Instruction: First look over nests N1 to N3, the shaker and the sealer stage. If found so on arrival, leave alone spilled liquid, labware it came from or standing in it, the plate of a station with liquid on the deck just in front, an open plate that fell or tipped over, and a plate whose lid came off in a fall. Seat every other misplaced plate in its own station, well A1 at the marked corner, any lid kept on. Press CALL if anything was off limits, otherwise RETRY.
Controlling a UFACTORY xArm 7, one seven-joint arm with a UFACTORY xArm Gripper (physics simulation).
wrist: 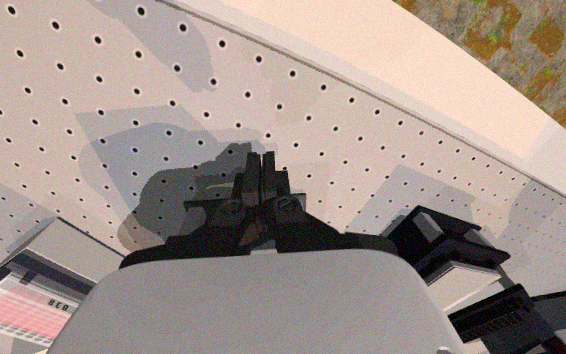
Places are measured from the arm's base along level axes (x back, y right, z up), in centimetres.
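Pixels of known places: gripper, fingertip midpoint: (263, 171).
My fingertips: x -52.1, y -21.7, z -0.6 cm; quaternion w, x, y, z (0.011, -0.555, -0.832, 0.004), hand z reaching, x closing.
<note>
Behind a point stands the place of what it marks.
My gripper (263, 171) @(y -21.7, x -52.1, z -0.6 cm) is shut and empty, its two fingertips close together above the perforated deck (310, 140) @(y -18.0, x -53.4, z -5.2 cm). A clear plate with pink wells (30, 306) @(y -38.0, x -32.6, z 1.8 cm) shows in part at the lower left, with dark lettering along its side. At the lower right, part of a pale plate (462, 285) @(y 3.2, x -45.8, z 1.3 cm) shows beside a black holder (417, 237) @(y 0.8, x -46.1, z -4.7 cm). The gripper's grey body hides the lower middle of the view. I cannot tell which stations these are. No spilled liquid, CALL button or RETRY button shows.
A grey-beige housing (70, 245) @(y -37.2, x -35.6, z -3.1 cm) stands beside the pink-welled plate. A black ribbed part (492, 320) @(y 17.1, x -39.5, z 2.2 cm) is at the lower right. The deck's edge runs from top centre to the right side, with a pale surface (360, 45) @(y -17.2, x -61.1, z -6.5 cm) beyond it and mottled floor (505, 42) at the upper right.
</note>
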